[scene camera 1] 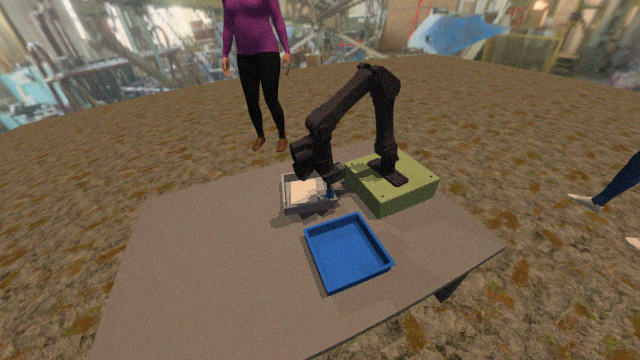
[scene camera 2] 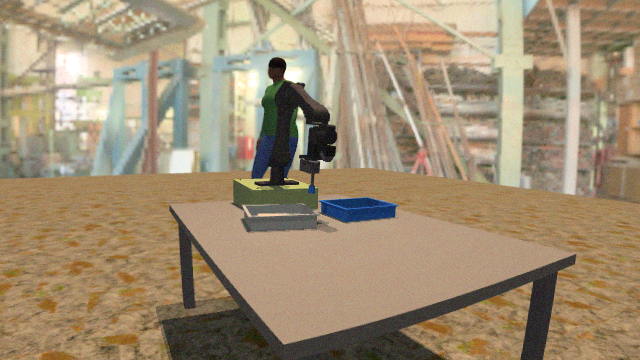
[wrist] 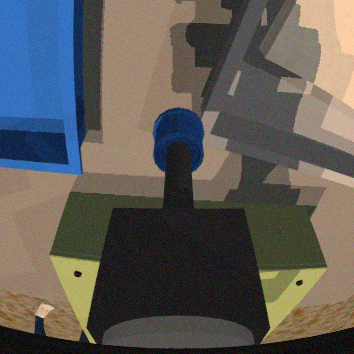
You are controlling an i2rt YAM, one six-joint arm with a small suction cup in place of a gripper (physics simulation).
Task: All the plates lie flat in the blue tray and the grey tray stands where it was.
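Frame: origin at the arm's base, x ahead, y left, z up, level; centimetres.
Where they show: hand, its tool point: [scene camera 1: 330, 195] [scene camera 2: 311, 192] [wrist: 177, 130]; arm's base, origin of its link: [scene camera 1: 386, 172] [scene camera 2: 276, 184].
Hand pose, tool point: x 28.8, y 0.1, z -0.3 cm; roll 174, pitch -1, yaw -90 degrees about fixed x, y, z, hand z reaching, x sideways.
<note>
Each offset is from my tool point to the top centre of the thing. Level surfaces: height alone.
A pale peach plate {dx +5.0, dy -16.3, dz -7.1 cm} [scene camera 1: 302, 192] [scene camera 2: 272, 214] [wrist: 346, 30] lies in the grey tray {dx +3.2, dy -16.2, dz -4.8 cm} [scene camera 1: 295, 210] [scene camera 2: 282, 222] [wrist: 285, 144], partly in the arm's shadow; how many plates lie there cannot be told. The blue tray {dx +5.1, dy +19.4, dz -4.8 cm} [scene camera 1: 347, 255] [scene camera 2: 370, 214] [wrist: 35, 65] stands beside the grey tray, and its floor is bare in scene camera 1. My gripper, a small blue suction cup [scene camera 1: 330, 194] [scene camera 2: 312, 189] [wrist: 178, 132], hangs above rim height near the grey tray's corner, on the side towards the blue tray. It points down with nothing on it.
The arm stands on a green base block [scene camera 1: 407, 192] [scene camera 2: 275, 195] [wrist: 295, 240] close to both trays. The trays and block stand on a brown table {dz -9.8 cm} [scene camera 1: 210, 280] [scene camera 2: 400, 270]. People stand on the floor beyond the table.
</note>
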